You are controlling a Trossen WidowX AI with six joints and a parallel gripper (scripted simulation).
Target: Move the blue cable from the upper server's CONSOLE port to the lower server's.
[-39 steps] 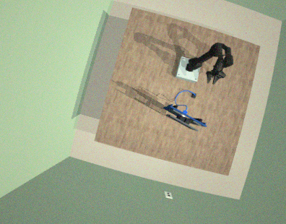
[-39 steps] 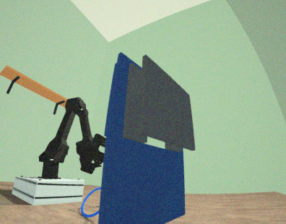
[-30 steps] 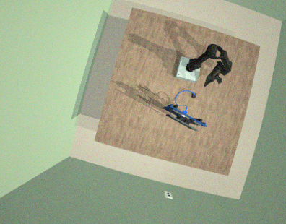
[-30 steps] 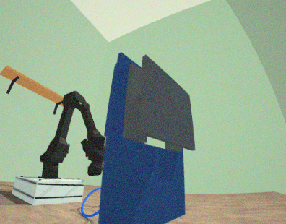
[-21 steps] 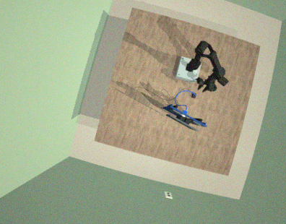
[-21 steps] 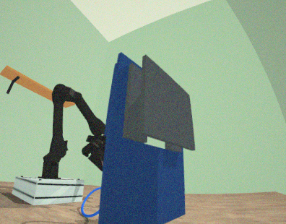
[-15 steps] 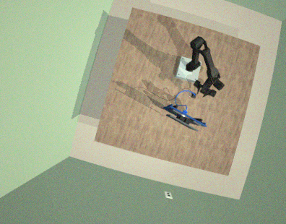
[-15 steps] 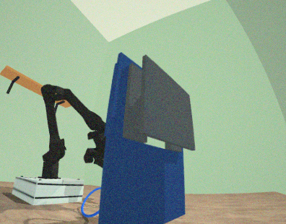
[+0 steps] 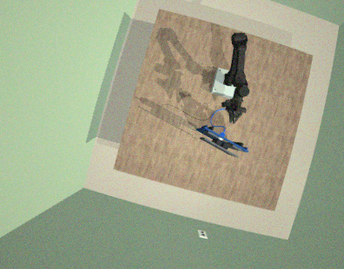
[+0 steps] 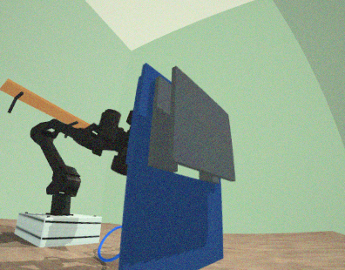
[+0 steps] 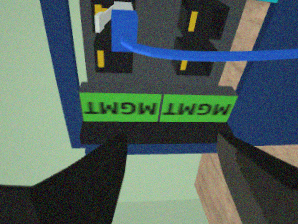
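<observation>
The blue plug is 110 mm ahead of my gripper tip, 50 mm to the right of it and 40 mm above it.
</observation>
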